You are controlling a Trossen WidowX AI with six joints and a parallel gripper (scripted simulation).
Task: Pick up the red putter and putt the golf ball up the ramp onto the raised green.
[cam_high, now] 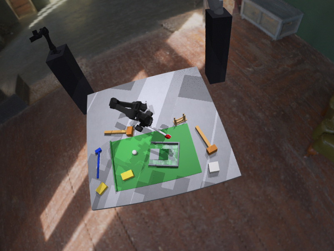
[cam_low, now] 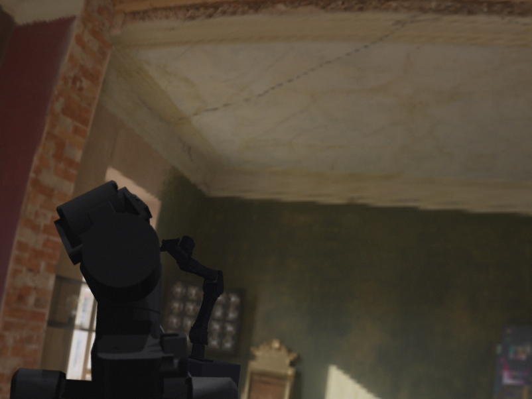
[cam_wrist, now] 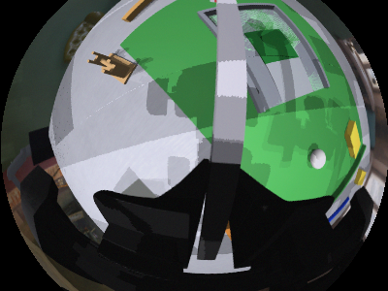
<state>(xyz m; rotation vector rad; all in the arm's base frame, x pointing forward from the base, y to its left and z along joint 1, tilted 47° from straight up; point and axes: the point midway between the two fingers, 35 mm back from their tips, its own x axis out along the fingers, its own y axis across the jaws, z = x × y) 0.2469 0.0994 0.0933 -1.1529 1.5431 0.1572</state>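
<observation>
Right now the red putter is 6 cm to the left of my gripper tip, 6 cm ahead of it and 2 cm above it. Round my gripper tip: small wooden fence 28 cm to the left, 11 cm below, 7 cm behind; white golf ball 17 cm to the right, 15 cm ahead, 12 cm below; blue putter 53 cm to the right, 17 cm ahead, 13 cm below.
</observation>
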